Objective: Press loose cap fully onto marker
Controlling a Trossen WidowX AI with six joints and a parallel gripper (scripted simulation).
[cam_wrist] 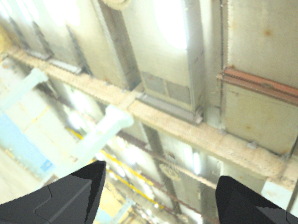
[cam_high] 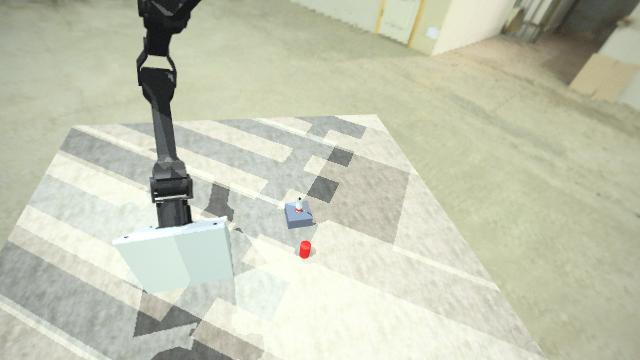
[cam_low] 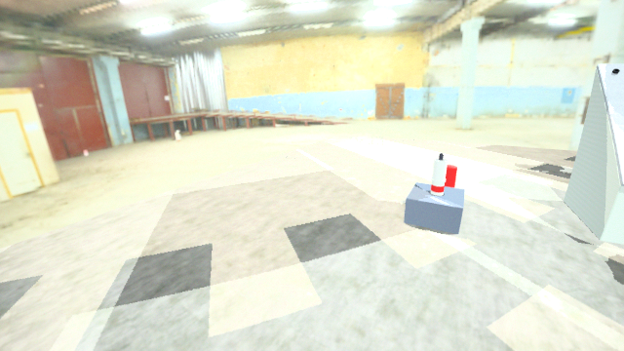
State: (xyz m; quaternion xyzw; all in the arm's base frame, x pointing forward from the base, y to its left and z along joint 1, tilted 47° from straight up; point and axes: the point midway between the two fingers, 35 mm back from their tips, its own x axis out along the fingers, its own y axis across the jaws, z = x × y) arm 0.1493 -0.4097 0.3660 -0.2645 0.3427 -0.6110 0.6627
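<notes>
Now: gripper tip 690 mm above the red cap, 270 mm short of it and 30 mm to the right of it. The rest, counted from my gripper tip: holder block 700 mm below, 260 mm ahead, 160 mm to the left.
</notes>
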